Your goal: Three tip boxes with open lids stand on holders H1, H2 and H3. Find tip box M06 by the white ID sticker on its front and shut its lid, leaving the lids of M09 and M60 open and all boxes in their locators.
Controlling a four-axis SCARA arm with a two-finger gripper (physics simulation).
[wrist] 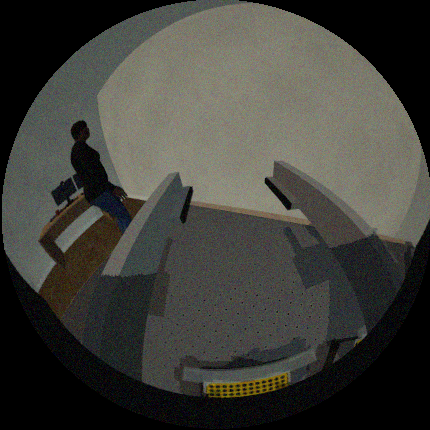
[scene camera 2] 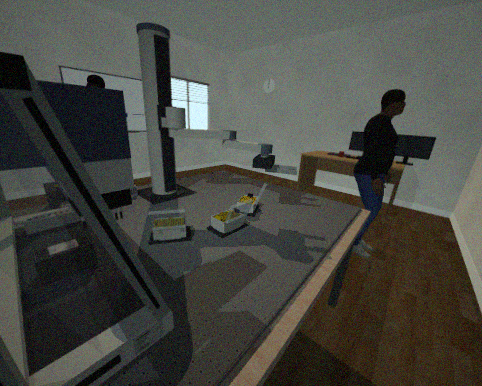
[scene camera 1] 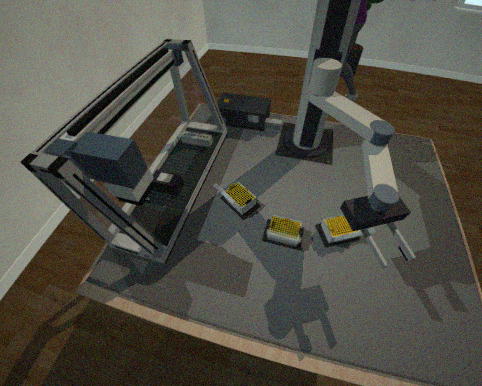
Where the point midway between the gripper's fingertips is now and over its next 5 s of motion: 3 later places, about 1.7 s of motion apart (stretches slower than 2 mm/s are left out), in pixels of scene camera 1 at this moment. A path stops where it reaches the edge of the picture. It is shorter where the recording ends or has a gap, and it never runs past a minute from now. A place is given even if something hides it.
The gripper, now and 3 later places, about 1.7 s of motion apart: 399, 262; 388, 269; 385, 270; 386, 276
